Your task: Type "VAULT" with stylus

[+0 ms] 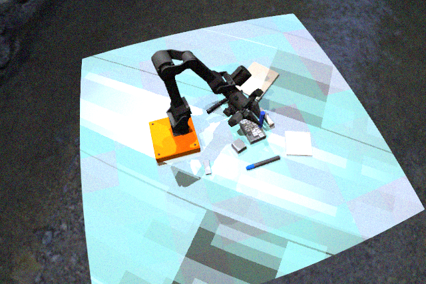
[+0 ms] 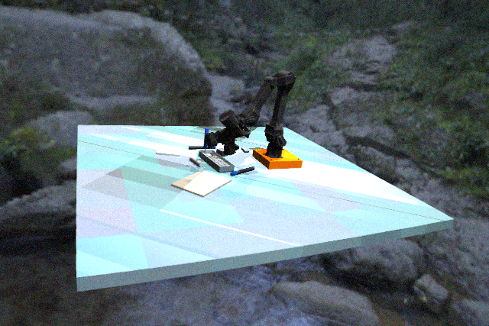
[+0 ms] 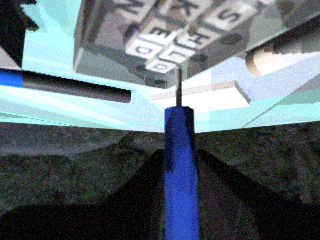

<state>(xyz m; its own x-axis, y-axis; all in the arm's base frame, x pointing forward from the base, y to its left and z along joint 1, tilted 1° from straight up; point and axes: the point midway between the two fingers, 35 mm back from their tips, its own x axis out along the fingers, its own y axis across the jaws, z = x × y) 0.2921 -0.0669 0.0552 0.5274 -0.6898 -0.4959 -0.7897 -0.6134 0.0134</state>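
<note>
The white cylinder is 7 cm below my gripper tip, 6 cm to the left of it and 6 cm ahead of it. From my gripper tip the other things lie so: grey cube 10 cm behind, 6 cm below, 4 cm to the right; small pad 14 cm ahead, 10 cm to the right, 7 cm below; stylus 1 cm below.
</note>
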